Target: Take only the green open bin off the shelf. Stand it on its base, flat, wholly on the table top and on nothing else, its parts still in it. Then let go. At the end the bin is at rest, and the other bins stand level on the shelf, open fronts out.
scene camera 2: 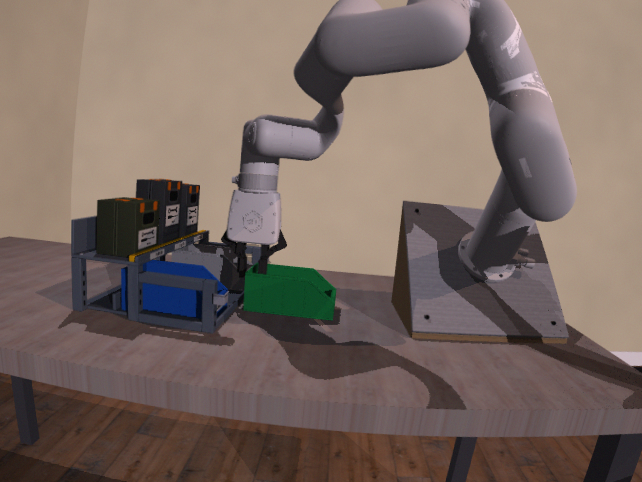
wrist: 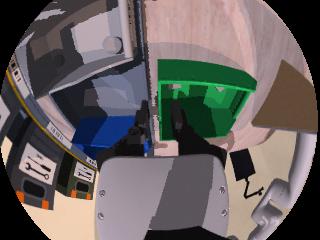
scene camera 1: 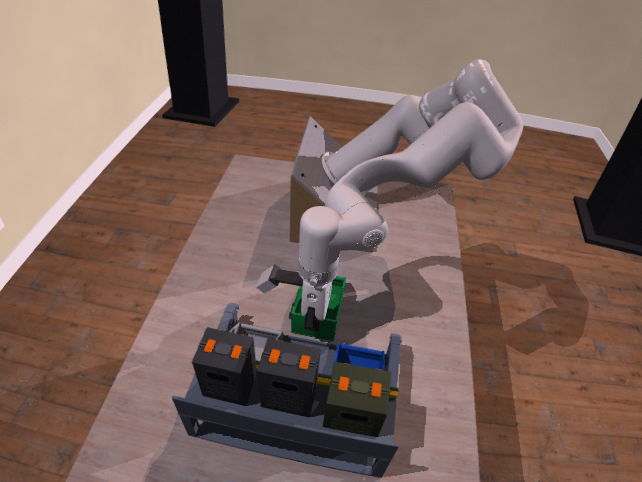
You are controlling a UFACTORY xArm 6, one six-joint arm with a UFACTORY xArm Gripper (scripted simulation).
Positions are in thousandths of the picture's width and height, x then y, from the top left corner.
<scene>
My gripper shows in scene camera 2 (392,576), in the wrist view (502,448) and in scene camera 1 (488,669). A green open bin shows in scene camera 2 (457,605), in the wrist view (661,473) and in scene camera 1 (510,684). A blue bin shows in scene camera 2 (276,626), in the wrist view (295,560) and in scene camera 1 (558,740). An olive box shows in scene camera 2 (199,470), in the wrist view (236,748) and in scene camera 1 (557,835).
</scene>
